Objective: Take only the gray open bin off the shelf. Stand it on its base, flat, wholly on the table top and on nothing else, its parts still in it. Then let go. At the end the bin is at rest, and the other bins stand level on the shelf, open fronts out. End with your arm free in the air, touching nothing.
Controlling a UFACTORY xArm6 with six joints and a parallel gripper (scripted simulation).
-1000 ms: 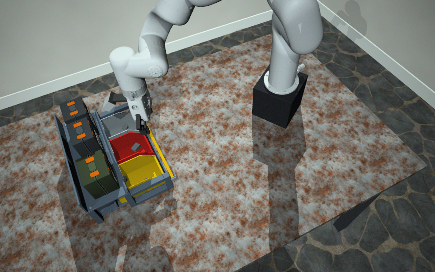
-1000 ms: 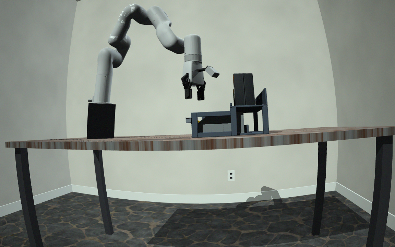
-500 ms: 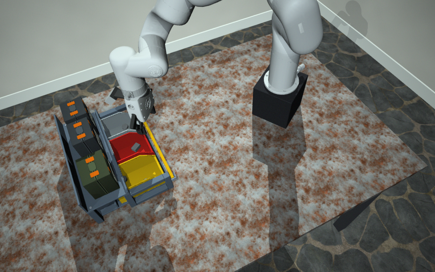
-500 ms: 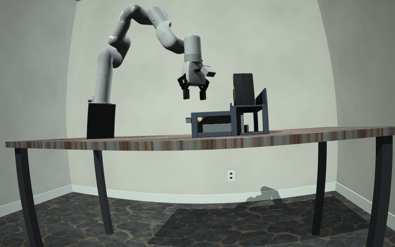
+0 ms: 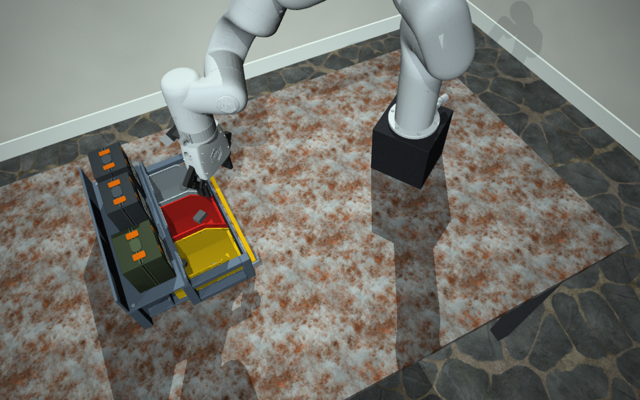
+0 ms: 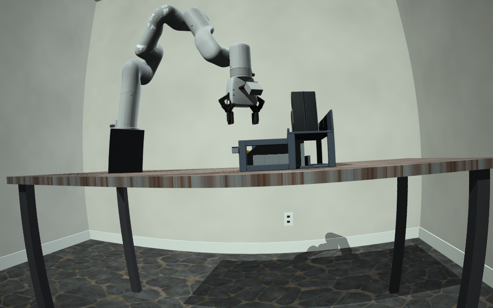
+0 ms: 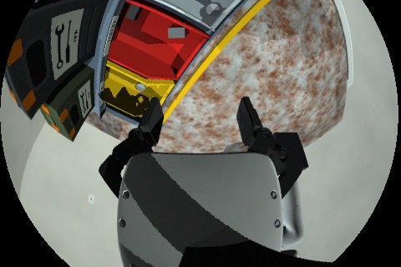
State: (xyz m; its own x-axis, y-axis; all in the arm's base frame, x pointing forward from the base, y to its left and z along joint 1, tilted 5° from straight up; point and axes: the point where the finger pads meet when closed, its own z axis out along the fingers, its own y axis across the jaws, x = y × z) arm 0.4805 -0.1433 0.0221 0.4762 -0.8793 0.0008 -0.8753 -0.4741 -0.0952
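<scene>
My hand is 100 mm above the yellow strip. The rest, counted from my hand: yellow bin 120 mm below, 120 mm ahead, 100 mm to the left; then gray open bin 120 mm to the right, 120 mm below, 90 mm ahead; then red bin 120 mm below, 100 mm ahead, 10 mm to the right.
</scene>
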